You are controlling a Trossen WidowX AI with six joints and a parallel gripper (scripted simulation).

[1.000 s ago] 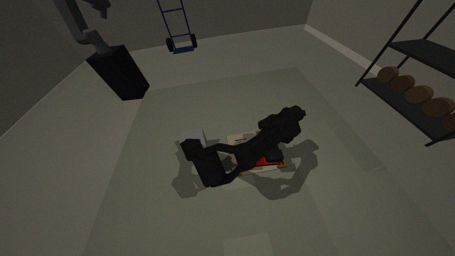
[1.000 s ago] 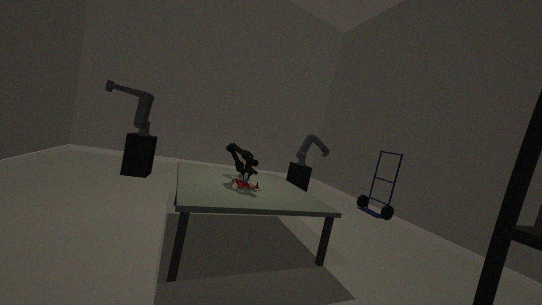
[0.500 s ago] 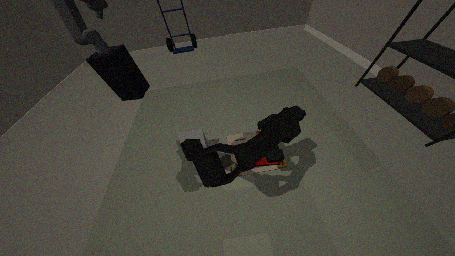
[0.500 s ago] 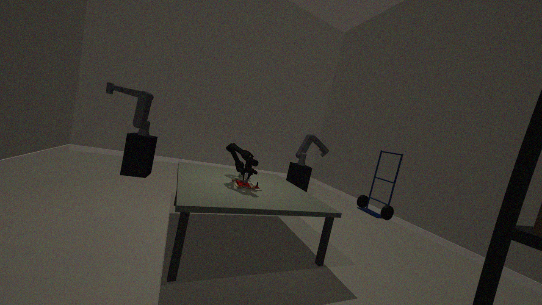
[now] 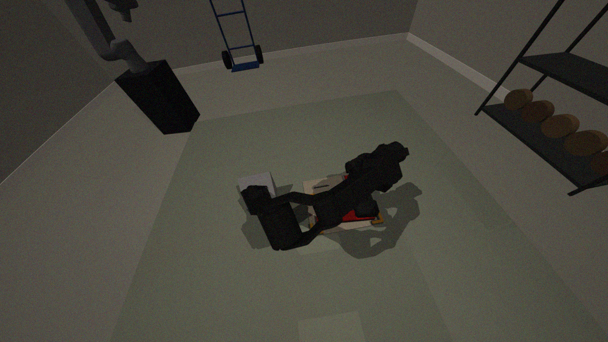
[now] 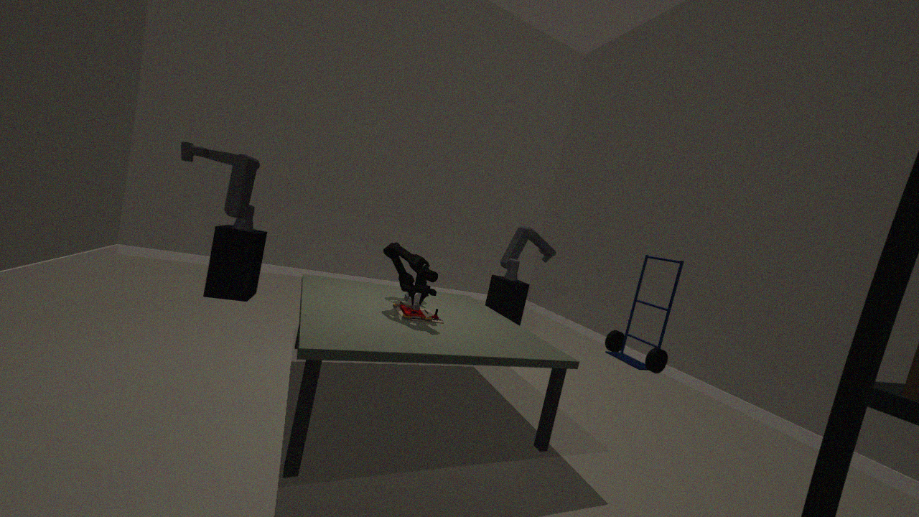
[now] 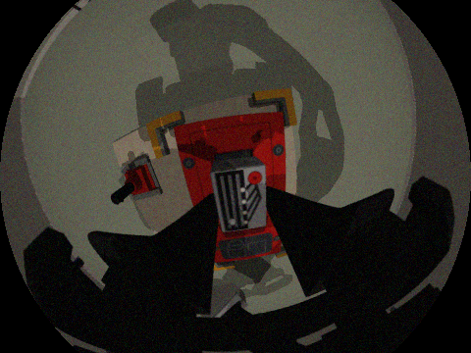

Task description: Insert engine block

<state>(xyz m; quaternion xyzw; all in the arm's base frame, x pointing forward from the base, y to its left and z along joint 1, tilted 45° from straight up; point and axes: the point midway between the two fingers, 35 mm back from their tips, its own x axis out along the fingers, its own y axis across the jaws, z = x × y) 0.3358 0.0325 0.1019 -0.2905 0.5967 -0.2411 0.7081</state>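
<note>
My gripper tip is 10 mm above the grey ribbed engine block.
</note>
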